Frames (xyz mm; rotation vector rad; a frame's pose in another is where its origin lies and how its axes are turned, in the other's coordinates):
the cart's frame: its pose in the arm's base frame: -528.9 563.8 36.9 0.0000 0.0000 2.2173
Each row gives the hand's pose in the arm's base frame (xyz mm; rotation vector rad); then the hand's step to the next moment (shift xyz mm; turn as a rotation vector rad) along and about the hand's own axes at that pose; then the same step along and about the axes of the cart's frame.
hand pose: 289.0 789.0 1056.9 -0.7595 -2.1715 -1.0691
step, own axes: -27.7 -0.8 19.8 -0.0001 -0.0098 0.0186
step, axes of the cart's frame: 0.1 -15.9 -30.1 0.0153 0.0031 -0.0141
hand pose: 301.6 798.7 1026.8 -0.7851 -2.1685 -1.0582
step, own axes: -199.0 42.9 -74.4 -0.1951 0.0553 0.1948
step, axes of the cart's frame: -178.1 -89.2 -85.4 0.0418 -0.1788 -0.2130
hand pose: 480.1 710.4 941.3 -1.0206 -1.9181 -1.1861
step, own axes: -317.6 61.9 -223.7 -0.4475 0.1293 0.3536
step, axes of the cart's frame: -361.0 -22.1 -154.8 0.0198 -0.3701 -0.4524
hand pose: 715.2 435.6 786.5 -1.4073 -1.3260 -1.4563
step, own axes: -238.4 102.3 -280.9 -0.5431 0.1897 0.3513
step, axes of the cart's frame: -303.7 147.5 -179.5 -0.0487 -0.4090 -0.5336
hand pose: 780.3 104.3 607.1 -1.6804 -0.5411 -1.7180
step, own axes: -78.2 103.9 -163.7 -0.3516 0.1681 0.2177
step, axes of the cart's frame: -110.2 141.6 -107.3 -0.0771 -0.2617 -0.3533
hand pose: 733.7 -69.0 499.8 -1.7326 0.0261 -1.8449
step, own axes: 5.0 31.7 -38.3 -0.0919 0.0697 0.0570
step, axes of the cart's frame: -20.8 43.2 -14.0 -0.0433 -0.0641 -0.1028
